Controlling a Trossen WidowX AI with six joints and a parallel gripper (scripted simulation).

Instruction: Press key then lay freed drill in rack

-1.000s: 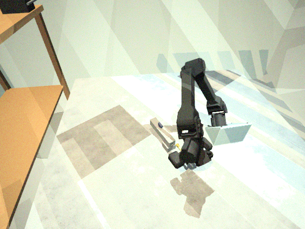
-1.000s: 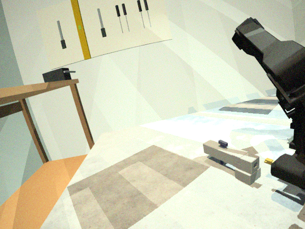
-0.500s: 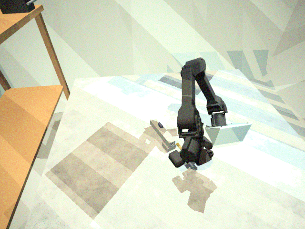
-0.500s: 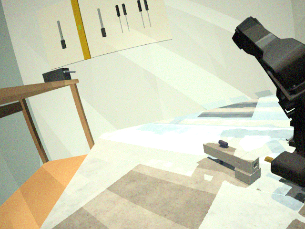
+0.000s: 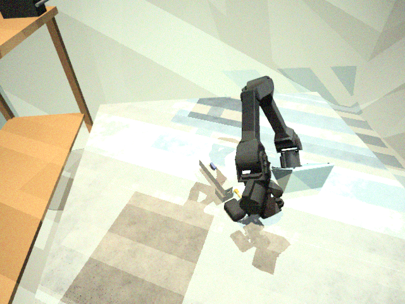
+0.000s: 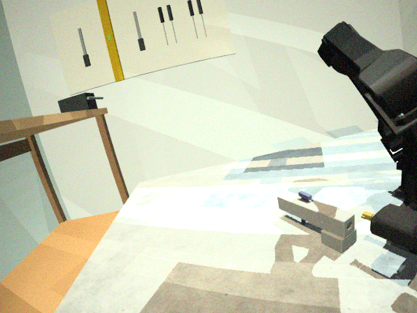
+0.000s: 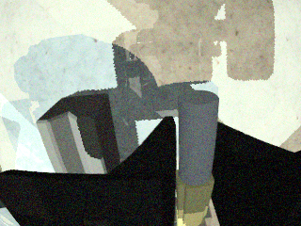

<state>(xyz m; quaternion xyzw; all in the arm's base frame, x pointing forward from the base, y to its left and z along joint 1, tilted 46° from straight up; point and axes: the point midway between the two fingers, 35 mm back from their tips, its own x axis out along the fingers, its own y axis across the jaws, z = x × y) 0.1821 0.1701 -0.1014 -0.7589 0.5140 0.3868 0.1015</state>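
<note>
Now: gripper tip 4 cm past the rack, 6 cm to the left of it and 3 cm above it. Round my gripper tip: fixture block 10 cm ahead, 17 cm to the right, 1 cm below; drill 2 cm ahead, 3 cm to the right, 3 cm above; blue key 12 cm ahead, 19 cm to the right.
</note>
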